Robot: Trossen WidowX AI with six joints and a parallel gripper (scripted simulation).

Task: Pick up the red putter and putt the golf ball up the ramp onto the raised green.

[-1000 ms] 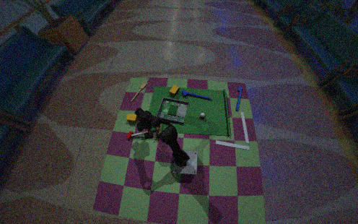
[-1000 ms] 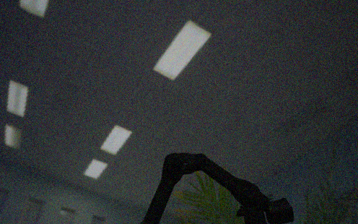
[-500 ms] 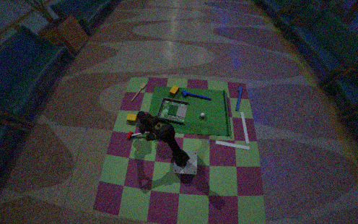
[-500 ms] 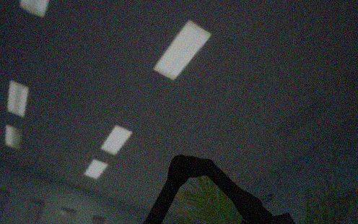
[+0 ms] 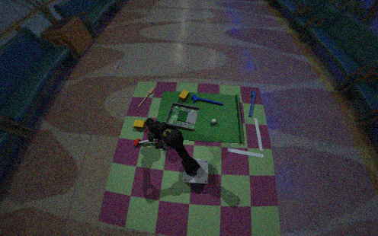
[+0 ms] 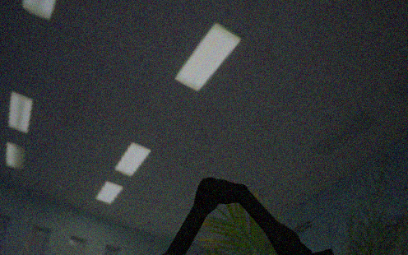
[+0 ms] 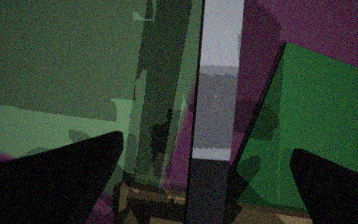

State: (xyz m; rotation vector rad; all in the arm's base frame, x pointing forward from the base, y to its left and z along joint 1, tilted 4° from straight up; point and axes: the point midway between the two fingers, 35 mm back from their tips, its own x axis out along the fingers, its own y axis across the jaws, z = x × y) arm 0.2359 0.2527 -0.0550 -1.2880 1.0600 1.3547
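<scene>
The red putter lies 80 mm to the left of my gripper tip, 10 mm behind it and 10 mm above it. Also, from my gripper tip: wooden stick: 460 mm ahead, 180 mm to the left, 10 mm below; then green putting mat: 320 mm to the right, 240 mm ahead, 20 mm below; then white golf ball: 440 mm to the right, 170 mm ahead, 10 mm above.
</scene>
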